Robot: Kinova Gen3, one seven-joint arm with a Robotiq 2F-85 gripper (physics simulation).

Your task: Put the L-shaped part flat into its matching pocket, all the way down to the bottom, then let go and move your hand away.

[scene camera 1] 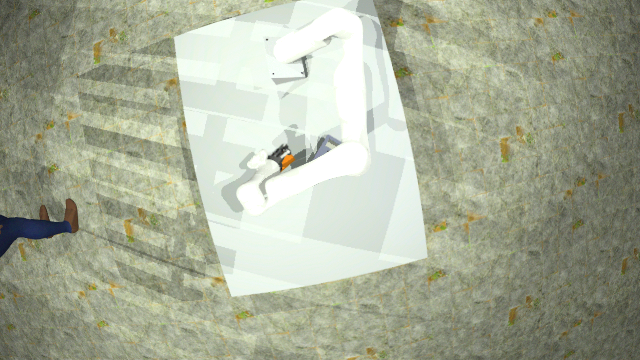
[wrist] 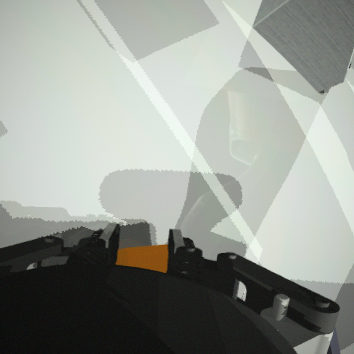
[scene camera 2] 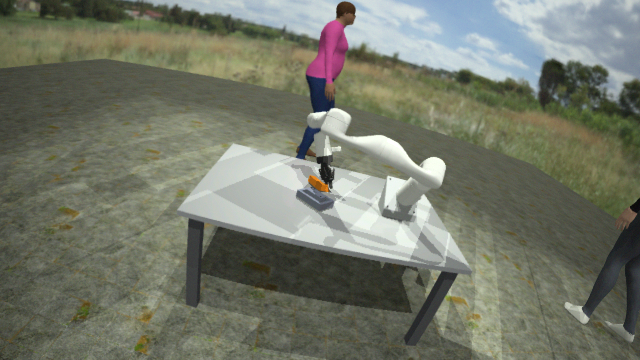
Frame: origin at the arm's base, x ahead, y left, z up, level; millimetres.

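Seen in the pictures: gripper, fingertip midpoint: (scene camera 1: 282, 147) (wrist: 143, 241) (scene camera 2: 329, 189); arm's base, origin of the base link: (scene camera 1: 283, 52) (scene camera 2: 405, 196).
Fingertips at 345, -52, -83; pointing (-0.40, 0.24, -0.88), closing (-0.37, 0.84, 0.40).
Observation:
Pixels of each thing's top centre, then the offset from my fingertips to it, as dx, dy, dz. Level surfaces: height alone.
- orange L-shaped part, middle of its top: (wrist: 75, 320) (scene camera 1: 277, 163) (scene camera 2: 320, 179) +53, -23, +28
- blue-grey block with the pocket, middle of its top: (scene camera 1: 329, 156) (scene camera 2: 316, 195) +55, +163, +26
- white table, its level: dz -11
The orange L-shaped part (scene camera 1: 287, 161) (scene camera 2: 317, 183) (wrist: 143, 258) is partly hidden by the gripper and arm. My gripper (scene camera 1: 285, 151) (scene camera 2: 328, 184) (wrist: 143, 241) is shut on it; in the wrist view both finger pads meet its sides. Whether the part touches the table is unclear. The blue-grey block with the pocket (scene camera 1: 321, 150) (scene camera 2: 314, 199) lies flat on the table, apart from the part in scene camera 1 and partly hidden by my arm there. In scene camera 2 the block shows just below and in front of the part.
The white table (scene camera 1: 260, 260) (scene camera 2: 250, 210) carries the arm's base plate (scene camera 1: 287, 70) (scene camera 2: 395, 212) (wrist: 307, 42). My forearm (scene camera 1: 310, 172) passes over the block's edge. A person in pink (scene camera 2: 327, 55) stands behind the table; another person's legs (scene camera 2: 607, 275) show at the right.

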